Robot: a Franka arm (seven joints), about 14 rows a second.
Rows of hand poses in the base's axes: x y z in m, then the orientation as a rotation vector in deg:
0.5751, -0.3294, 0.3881, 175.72, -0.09, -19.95
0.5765, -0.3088, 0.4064, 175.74, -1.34, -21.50
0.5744, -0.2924, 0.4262, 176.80, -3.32, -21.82
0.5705, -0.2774, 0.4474, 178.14, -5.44, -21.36
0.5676, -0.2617, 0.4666, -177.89, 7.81, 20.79
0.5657, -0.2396, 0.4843, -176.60, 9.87, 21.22
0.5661, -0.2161, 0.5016, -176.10, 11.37, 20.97
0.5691, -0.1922, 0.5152, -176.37, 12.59, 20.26
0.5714, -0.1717, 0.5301, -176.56, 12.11, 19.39
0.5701, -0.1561, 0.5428, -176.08, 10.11, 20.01
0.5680, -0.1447, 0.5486, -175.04, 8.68, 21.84
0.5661, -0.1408, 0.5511, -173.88, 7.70, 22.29
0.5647, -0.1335, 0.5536, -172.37, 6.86, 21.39
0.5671, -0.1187, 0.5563, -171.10, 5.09, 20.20
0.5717, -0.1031, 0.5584, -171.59, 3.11, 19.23
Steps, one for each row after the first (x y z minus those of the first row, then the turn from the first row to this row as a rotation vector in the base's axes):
0.0014, 0.0206, 0.0183, 0.11, 0.97, -0.85
-0.0007, 0.0370, 0.0381, 1.08, 1.06, -2.24
-0.0046, 0.0520, 0.0593, 2.24, 0.62, -3.71
-0.0075, 0.0677, 0.0785, 3.30, 0.24, -5.35
-0.0094, 0.0898, 0.0962, 4.26, 0.57, -6.84
-0.0090, 0.1133, 0.1135, 4.58, 0.42, -7.86
-0.0060, 0.1372, 0.1271, 4.23, -0.07, -8.59
-0.0037, 0.1577, 0.1420, 4.21, -0.63, -8.26
-0.0050, 0.1733, 0.1547, 4.88, -0.17, -7.07
-0.0071, 0.1847, 0.1605, 5.87, 1.11, -6.31
-0.0090, 0.1886, 0.1630, 7.06, 1.51, -5.85
-0.0104, 0.1959, 0.1655, 8.76, 1.06, -5.52
-0.0080, 0.2107, 0.1682, 10.34, 0.41, -4.53
-0.0034, 0.2263, 0.1703, 10.17, -0.23, -3.17

